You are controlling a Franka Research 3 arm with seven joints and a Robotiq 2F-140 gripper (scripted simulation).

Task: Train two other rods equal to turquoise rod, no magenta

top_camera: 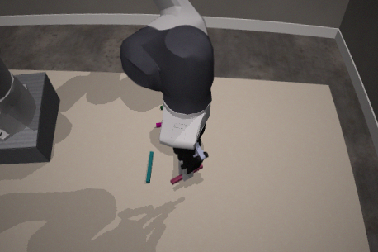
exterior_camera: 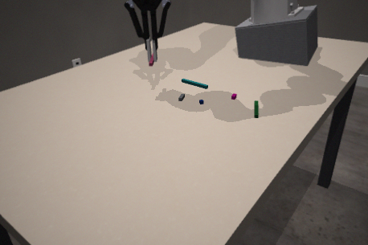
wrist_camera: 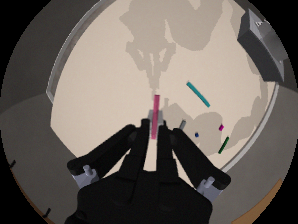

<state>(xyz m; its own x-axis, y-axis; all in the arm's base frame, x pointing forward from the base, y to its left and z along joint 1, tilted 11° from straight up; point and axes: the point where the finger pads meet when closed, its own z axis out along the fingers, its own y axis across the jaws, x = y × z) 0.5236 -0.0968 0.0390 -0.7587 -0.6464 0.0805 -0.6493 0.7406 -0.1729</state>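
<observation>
Now: the blue rod 17 cm to the left of my hand, 13 cm below it and 3 cm behind it. Round my hand: turquoise rod: 13 cm below, 11 cm behind, 7 cm to the left; then pink rod: 3 cm below; then grey rod: 13 cm below, 10 cm to the left, 1 cm behind.
</observation>
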